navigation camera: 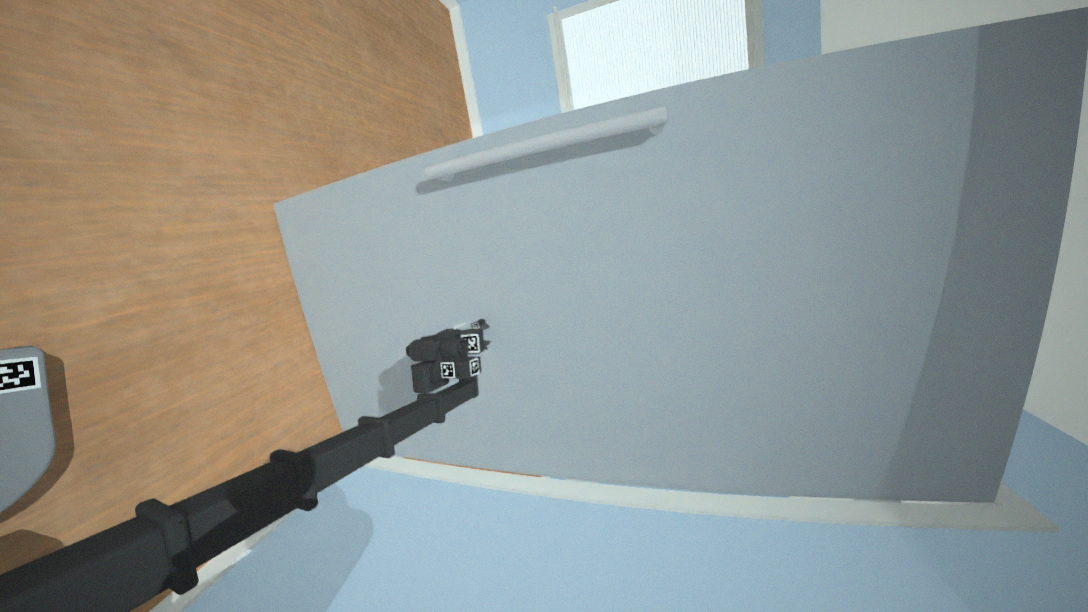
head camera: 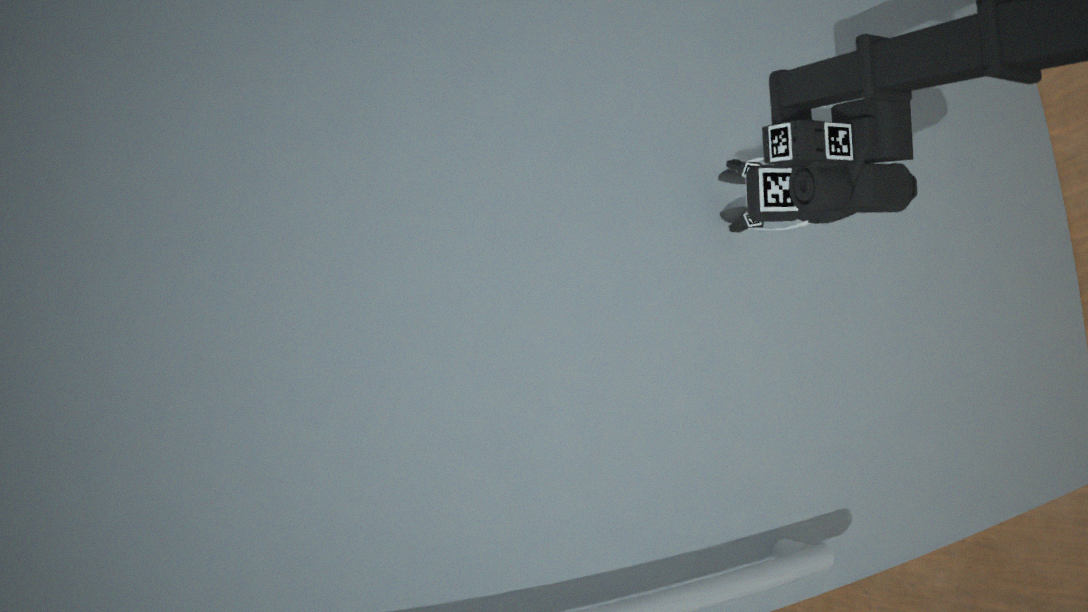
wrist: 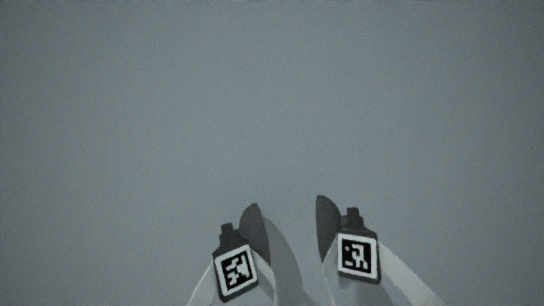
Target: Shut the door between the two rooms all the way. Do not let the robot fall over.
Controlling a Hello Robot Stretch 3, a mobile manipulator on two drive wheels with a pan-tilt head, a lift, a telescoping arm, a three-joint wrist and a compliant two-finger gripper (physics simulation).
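Places are measured from the robot's base along level axes (x ahead, y left, z up), in centimetres.
Where they show: gripper, fingertip midpoint: (navigation camera: 486, 333) (head camera: 726, 196).
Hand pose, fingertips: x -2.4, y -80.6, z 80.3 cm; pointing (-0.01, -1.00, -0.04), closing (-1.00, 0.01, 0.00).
After its pixels a point has its place.
The grey door (head camera: 380, 304) @(x 7.4, y -79.6, z 122.4 cm) (navigation camera: 722, 304) @(x 1.8, y -80.8, z 141.7 cm) (wrist: 270, 100) stands open; floor, wall and a window show past its free edge in the navigation view. Its long pale handle (head camera: 806, 561) @(x 39.1, y -64.5, z 79.9 cm) (navigation camera: 547, 143) @(x 39.0, y -64.6, z 107.6 cm) runs near that edge. My gripper (head camera: 731, 196) @(x -2.4, y -80.6, z 80.3 cm) (navigation camera: 486, 334) @(x -2.4, y -80.6, z 80.3 cm) (wrist: 289, 220) @(x -2.4, y -80.6, z 80.3 cm) is open, with nothing between its fingers. The fingers point at the flat door face and are very close to it, away from the handle and nearer the edge along the white trim. Whether the fingertips or the wrist touch the door cannot be told.
The dark telescoping arm (navigation camera: 258, 487) @(x -8.7, y -17.1, z 92.1 cm) reaches in front of the door from the lower left. White trim (navigation camera: 646, 498) @(x -51.2, y -87.2, z 121.9 cm) and a blue wall (navigation camera: 532, 563) @(x -58.3, y -66.5, z 95.1 cm) run beside the door. Part of the grey robot base (navigation camera: 22, 449) @(x -14.2, y -12.9, z 16.0 cm) shows on the wooden floor (navigation camera: 190, 266) @(x 24.4, y -46.8, z 0.1 cm).
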